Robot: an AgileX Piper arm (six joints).
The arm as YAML. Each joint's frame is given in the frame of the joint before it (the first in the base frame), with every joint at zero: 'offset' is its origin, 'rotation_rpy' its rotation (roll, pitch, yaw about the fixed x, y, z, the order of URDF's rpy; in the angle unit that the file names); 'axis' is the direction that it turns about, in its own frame. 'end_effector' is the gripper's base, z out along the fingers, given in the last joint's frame.
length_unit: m
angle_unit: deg
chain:
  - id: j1
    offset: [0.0, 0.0, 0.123]
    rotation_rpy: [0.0, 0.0, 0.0]
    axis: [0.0, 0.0, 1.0]
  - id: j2
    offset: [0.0, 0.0, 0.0]
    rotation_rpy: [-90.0, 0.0, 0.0]
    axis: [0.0, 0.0, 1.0]
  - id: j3
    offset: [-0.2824, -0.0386, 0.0]
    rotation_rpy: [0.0, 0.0, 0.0]
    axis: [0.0, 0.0, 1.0]
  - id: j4
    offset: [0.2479, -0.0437, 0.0]
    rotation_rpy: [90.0, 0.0, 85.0]
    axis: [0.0, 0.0, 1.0]
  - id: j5
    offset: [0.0, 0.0, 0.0]
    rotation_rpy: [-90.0, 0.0, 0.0]
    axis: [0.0, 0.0, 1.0]
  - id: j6
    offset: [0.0, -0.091, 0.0]
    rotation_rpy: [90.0, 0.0, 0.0]
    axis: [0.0, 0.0, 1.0]
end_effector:
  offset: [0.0, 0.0, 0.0]
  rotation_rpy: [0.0, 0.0, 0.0]
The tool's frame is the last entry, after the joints.
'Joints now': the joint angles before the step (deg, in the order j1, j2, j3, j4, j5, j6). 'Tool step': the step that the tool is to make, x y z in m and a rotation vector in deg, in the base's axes. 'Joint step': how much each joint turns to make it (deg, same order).
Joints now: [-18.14 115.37 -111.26 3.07 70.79 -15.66]
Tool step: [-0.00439 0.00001 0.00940 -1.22 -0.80 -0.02]
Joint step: [0.00 -1.25 -0.01 -0.91 0.12 0.00]
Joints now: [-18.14 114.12 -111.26 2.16 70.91 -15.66]
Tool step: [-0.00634 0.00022 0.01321 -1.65 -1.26 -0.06]
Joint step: [0.00 -1.77 -0.01 -1.18 0.06 0.00]
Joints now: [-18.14 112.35 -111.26 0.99 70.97 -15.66]
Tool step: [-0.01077 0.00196 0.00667 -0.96 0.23 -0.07]
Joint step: [0.00 -2.49 2.35 -0.99 0.07 0.00]
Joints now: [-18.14 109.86 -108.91 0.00 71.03 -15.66]
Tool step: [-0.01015 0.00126 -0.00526 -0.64 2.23 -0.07]
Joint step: [0.00 -1.89 3.81 -1.30 0.00 0.00]
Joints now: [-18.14 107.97 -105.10 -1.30 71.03 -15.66]
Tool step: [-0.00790 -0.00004 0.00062 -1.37 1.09 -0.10]
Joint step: [0.00 -1.52 2.06 -1.66 0.08 0.05]
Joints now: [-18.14 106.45 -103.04 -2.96 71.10 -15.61]
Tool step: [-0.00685 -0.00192 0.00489 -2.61 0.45 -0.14]
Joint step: [0.00 -1.38 1.00 -2.64 0.00 0.06]
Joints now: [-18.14 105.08 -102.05 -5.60 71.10 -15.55]
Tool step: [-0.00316 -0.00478 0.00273 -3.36 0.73 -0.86]
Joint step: [0.00 -0.38 0.11 -3.70 0.01 0.78]
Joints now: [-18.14 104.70 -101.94 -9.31 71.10 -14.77]
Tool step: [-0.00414 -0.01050 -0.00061 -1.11 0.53 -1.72]
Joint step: [-1.36 0.00 0.19 -1.34 0.01 0.34]
